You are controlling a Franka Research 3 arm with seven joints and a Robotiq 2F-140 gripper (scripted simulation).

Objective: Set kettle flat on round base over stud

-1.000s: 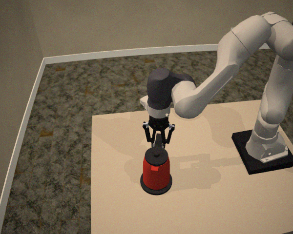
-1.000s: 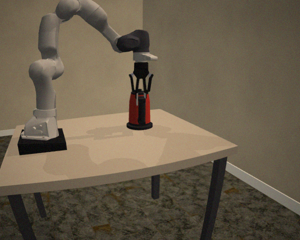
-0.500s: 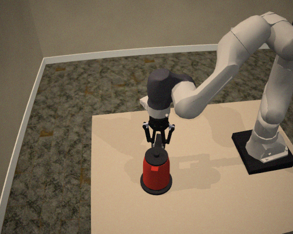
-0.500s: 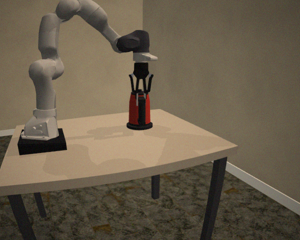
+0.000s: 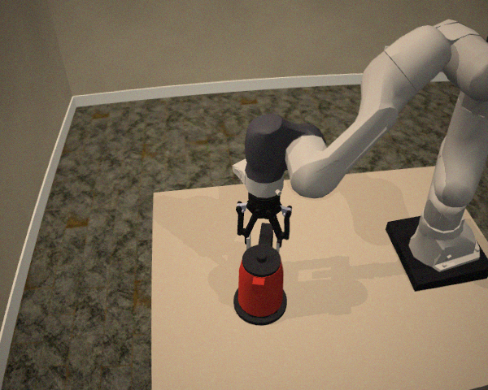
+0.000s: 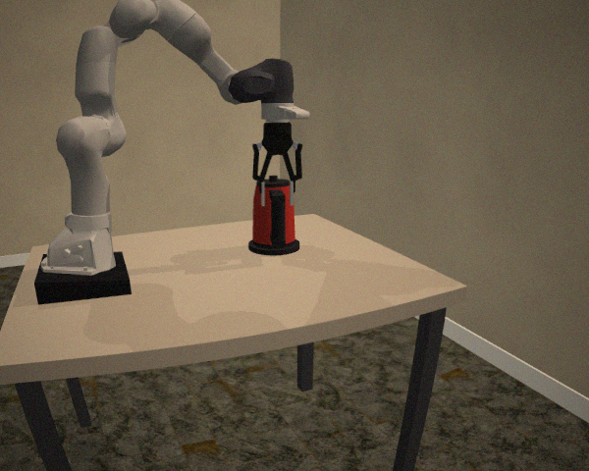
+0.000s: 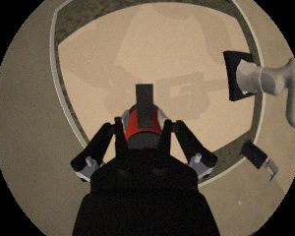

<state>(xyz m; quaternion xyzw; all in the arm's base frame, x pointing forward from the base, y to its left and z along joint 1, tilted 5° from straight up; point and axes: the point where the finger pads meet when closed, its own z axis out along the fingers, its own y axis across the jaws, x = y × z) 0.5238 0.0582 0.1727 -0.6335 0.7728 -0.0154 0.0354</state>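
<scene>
Right now the red kettle is 6 cm below my hand and 3 cm to the left of it. Also, from my hand: round kettle base: 16 cm below, 7 cm to the left, 1 cm ahead.
</scene>
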